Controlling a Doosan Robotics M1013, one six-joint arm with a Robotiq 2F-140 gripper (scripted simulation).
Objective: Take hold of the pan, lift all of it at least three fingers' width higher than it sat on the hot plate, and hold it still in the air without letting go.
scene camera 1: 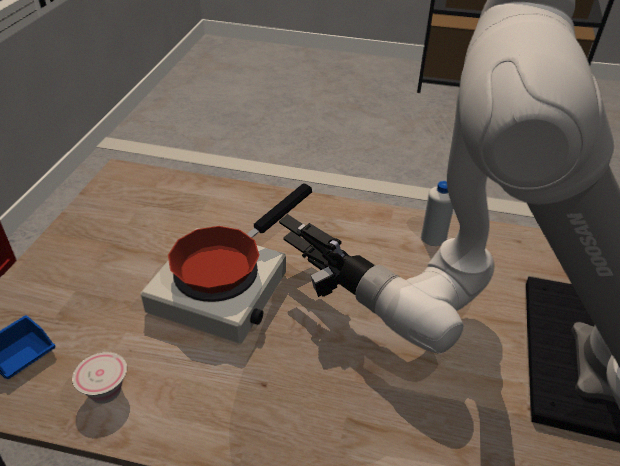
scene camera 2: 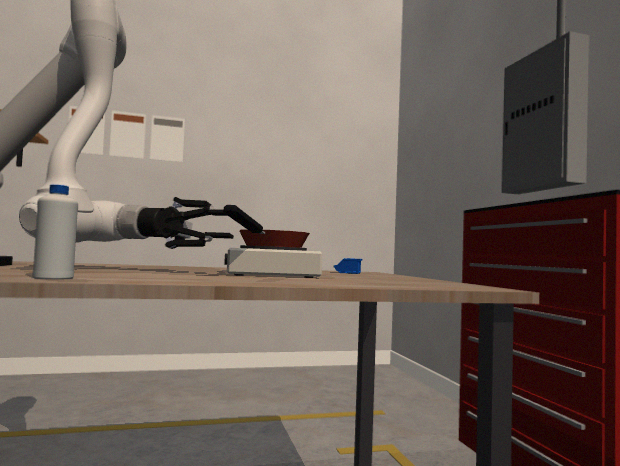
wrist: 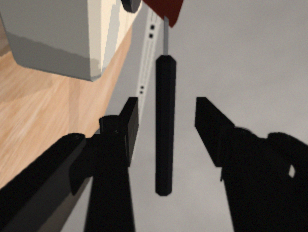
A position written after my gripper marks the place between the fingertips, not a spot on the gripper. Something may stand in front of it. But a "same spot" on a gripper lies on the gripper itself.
my gripper: scene camera 1; scene camera 2 232, 224; wrist
same spot on my gripper: point(scene camera 1: 316, 245) = point(wrist: 282, 186)
